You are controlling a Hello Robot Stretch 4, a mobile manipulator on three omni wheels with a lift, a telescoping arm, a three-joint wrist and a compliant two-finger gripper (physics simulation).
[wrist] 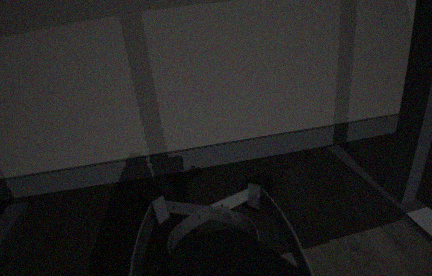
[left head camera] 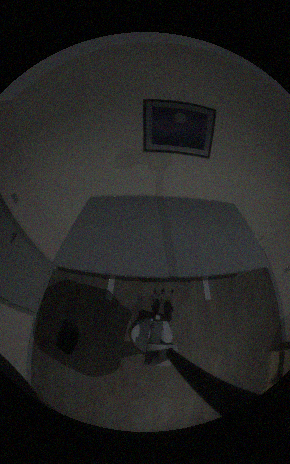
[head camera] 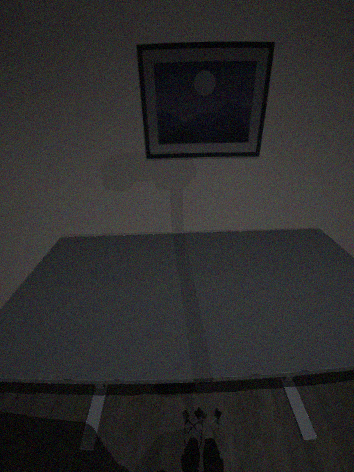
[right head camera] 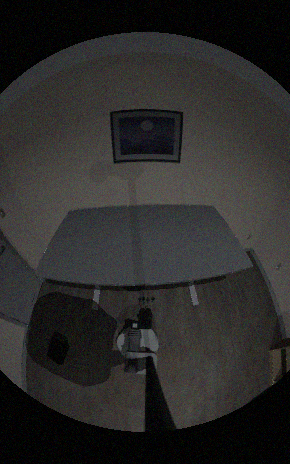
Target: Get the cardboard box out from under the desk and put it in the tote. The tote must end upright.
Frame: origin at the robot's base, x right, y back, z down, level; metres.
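Seen in the pictures: gripper, fingertip midpoint: (wrist: 205, 187) (left head camera: 167, 288) (head camera: 207, 408) (right head camera: 147, 296).
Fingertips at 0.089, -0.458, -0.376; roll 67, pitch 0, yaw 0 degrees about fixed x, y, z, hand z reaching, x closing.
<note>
Pixels of each thing's top centre, then the offset from my fingertips to it, as dx, dy, dz. "spot": a spot on its surface instead. Level surfaces: height alone.
- desk at its surface level: dz -0.547
- dark rectangular thing at its top centre: (left head camera: 64, 340) (right head camera: 54, 350) -1.041, +0.821, +0.303
- desk leg at a spot on its surface: (wrist: 420, 160) spot: +0.576, -0.282, +0.235
The desk (head camera: 125, 310) (left head camera: 115, 235) (right head camera: 95, 245) stands ahead against the wall. My gripper (head camera: 193, 415) (wrist: 205, 187) is open and empty, with its fingertips apart, low in front of the desk's near edge. The wrist view looks under the desk to the baseboard. A dark rectangular thing (left head camera: 68, 336) (right head camera: 58, 347) on the floor to the left looks like the tote; it is too dark to make out its inside. I cannot make out the cardboard box in any view; the floor under the desk is very dark.
Pale desk feet (head camera: 95, 417) (head camera: 301, 410) reach out on both sides of the gripper. A desk leg (wrist: 420, 160) stands at the right in the wrist view. A door (left head camera: 12, 260) (right head camera: 12, 285) is at the left. A framed picture (head camera: 200, 120) hangs above the desk. A large shadow covers the left floor.
</note>
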